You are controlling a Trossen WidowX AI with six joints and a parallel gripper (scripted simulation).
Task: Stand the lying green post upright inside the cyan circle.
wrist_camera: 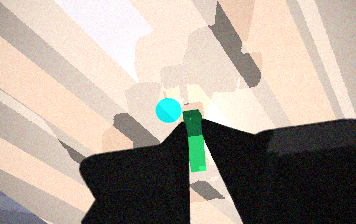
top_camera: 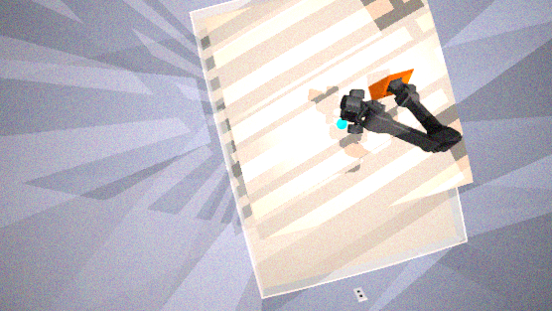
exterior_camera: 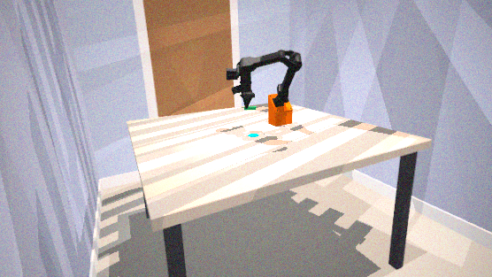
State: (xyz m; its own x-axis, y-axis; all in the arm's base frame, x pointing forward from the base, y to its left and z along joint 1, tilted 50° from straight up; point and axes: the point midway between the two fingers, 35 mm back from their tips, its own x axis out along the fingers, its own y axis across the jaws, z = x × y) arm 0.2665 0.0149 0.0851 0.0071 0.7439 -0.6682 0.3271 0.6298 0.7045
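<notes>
Right now the cyan circle is 20 mm behind my gripper tip, 40 mm to the left of it and 150 mm below it. The rest, counted from my gripper tip: green post 20 mm behind, 10 mm to the left.
</notes>
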